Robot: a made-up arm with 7 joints.
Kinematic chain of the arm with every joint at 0, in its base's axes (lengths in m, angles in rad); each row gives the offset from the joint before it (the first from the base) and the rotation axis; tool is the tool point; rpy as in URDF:
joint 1: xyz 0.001 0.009 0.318 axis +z
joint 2: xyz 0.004 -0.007 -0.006 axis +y
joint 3: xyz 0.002 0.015 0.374 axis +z
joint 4: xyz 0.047 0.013 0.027 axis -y
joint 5: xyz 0.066 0 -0.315 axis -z
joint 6: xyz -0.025 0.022 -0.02 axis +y
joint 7: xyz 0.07 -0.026 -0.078 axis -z
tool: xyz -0.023 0.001 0.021 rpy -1.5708 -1.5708 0
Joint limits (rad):
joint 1: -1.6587..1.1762
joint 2: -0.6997..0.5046
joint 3: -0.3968..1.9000
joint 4: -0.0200..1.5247
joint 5: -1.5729..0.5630
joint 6: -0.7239..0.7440
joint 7: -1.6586..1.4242
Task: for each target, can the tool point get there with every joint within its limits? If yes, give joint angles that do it. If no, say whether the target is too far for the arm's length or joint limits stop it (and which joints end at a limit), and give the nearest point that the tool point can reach.
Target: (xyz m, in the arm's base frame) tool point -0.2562 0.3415 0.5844
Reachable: yes | joints 0.7526 -0.0880 1.3169 1.0460 -1.3221 -0.1804 0.4410
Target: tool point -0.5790 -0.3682 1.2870
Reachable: no: too far | nearest point -0.2005 -0.2345 0.9032 | short by 0.555 m
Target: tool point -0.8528 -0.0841 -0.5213
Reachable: no: too far | nearest point -0.4017 -0.0349 0.3118 | short by 0.949 m
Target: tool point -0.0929 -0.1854 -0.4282
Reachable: no: joint limits stop it (at a limit: joint 1, joint 2, joint 5, joint 6, joint 7) | nearest point -0.0493 -0.2121 0.2059 | short by 0.636 m
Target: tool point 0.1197 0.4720 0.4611
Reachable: yes | joints 0.2948 0.4139 1.1289 0.9220 -1.1868 0.2540 -1.4126
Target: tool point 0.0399 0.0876 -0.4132
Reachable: no: joint limits stop it (at a limit: joint 2, joint 5, joint 6, joint 7) | nearest point 0.0800 0.1687 0.2088 | short by 0.629 m
